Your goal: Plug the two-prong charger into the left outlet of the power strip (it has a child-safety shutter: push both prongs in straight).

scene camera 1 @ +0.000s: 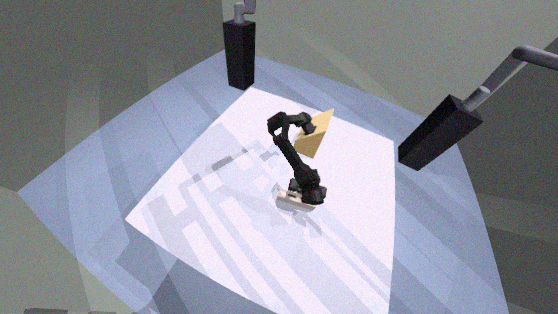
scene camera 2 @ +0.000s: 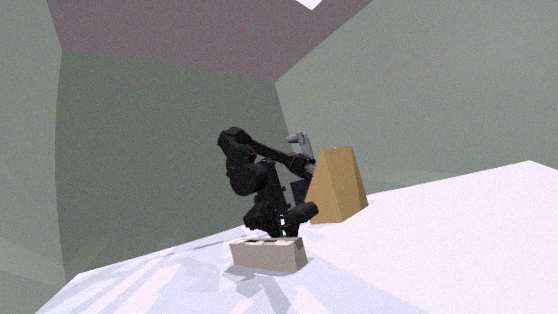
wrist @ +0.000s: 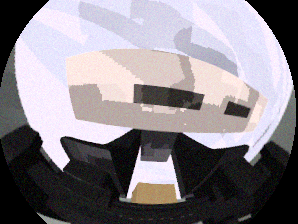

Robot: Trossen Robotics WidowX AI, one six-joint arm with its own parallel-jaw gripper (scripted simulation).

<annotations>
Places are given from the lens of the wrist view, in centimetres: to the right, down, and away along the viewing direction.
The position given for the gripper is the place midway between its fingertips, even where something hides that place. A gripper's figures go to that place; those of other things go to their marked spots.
gripper (wrist: 155,127): 1, 2, 10
dark two-prong charger (wrist: 155,145): 1, 3, 7
</annotations>
